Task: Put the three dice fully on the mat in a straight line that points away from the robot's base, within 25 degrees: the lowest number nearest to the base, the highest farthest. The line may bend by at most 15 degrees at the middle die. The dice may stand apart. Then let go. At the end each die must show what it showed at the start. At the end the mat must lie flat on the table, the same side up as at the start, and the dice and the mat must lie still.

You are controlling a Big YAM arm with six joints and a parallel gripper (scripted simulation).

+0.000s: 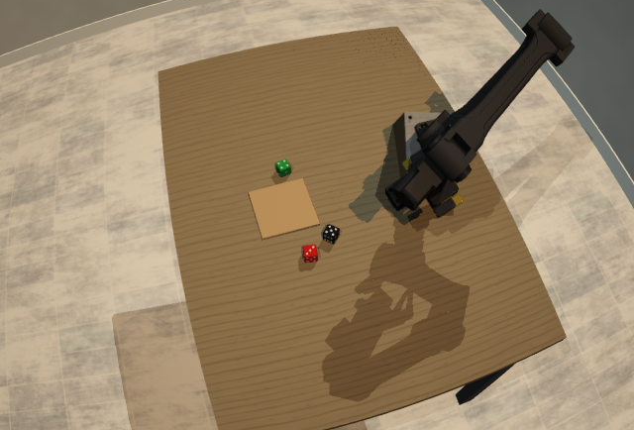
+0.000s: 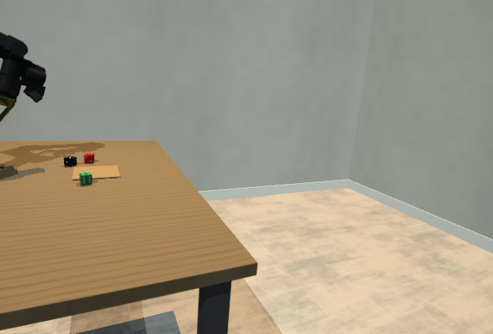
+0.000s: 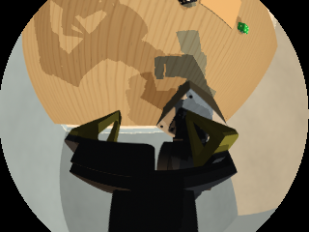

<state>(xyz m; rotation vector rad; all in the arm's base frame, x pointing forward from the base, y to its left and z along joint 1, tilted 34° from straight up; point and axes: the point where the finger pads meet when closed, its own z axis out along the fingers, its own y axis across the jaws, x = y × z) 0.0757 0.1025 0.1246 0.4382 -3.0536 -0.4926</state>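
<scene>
Right now the red die is 270 mm ahead of my hand, 10 mm to the left of it and 140 mm below it. From my hand the other things lie so: black die (210 mm ahead, 30 mm to the right, 140 mm below); then tan mat (300 mm ahead, 140 mm to the right, 160 mm below); then green die (280 mm ahead, 250 mm to the right, 140 mm below).
</scene>
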